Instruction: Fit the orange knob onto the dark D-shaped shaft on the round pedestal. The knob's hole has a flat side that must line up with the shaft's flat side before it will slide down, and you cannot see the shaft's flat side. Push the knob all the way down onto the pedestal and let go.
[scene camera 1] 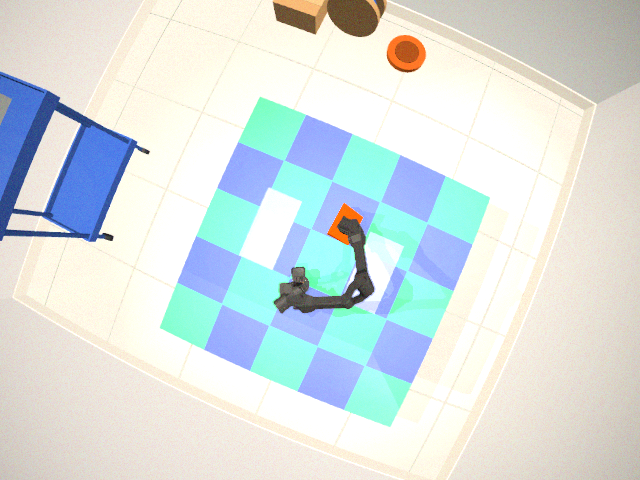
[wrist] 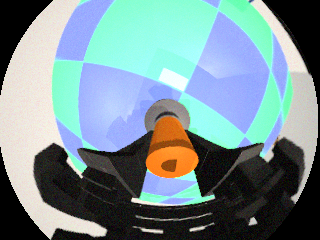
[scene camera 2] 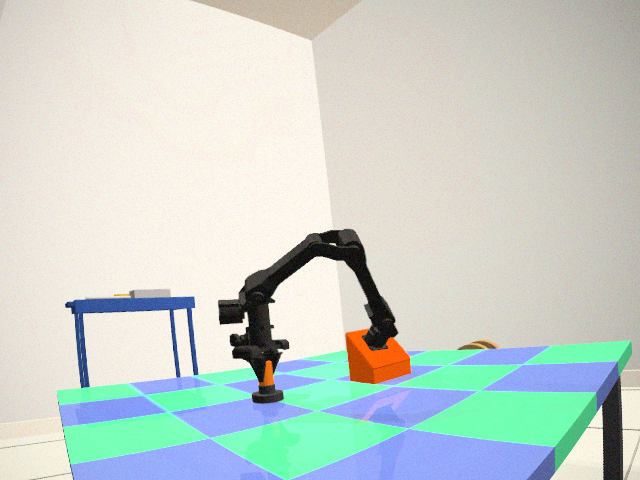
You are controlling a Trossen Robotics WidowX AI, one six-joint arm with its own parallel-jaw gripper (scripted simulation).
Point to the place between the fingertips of my gripper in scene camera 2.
266,380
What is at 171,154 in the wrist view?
An orange knob.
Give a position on a dark round pedestal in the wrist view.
At 167,107
